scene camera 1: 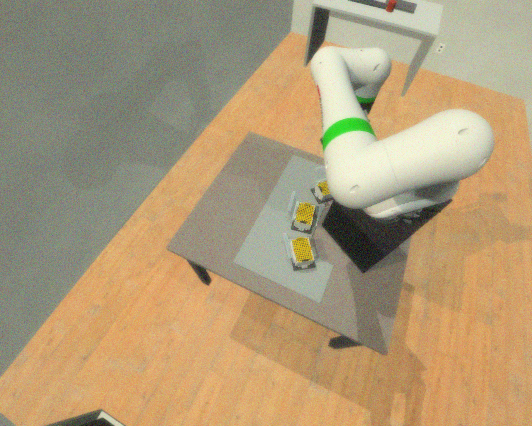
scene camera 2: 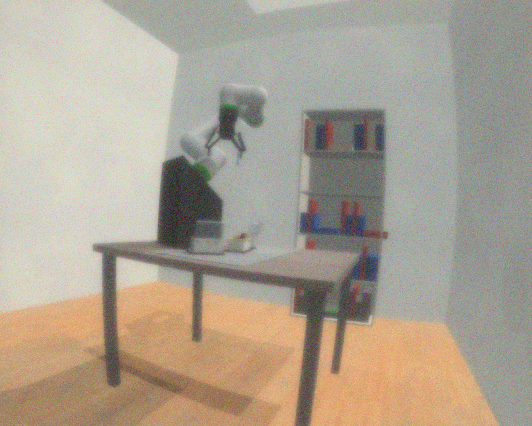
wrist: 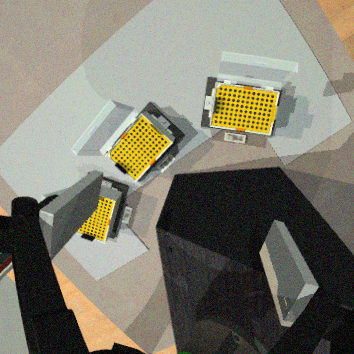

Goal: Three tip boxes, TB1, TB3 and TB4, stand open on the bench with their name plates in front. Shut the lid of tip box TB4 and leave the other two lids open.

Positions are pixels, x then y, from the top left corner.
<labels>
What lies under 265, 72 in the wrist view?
A clear lid.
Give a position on a pale mat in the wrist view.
165, 59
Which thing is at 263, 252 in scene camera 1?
A pale mat.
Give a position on a clear lid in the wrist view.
114, 117
</labels>
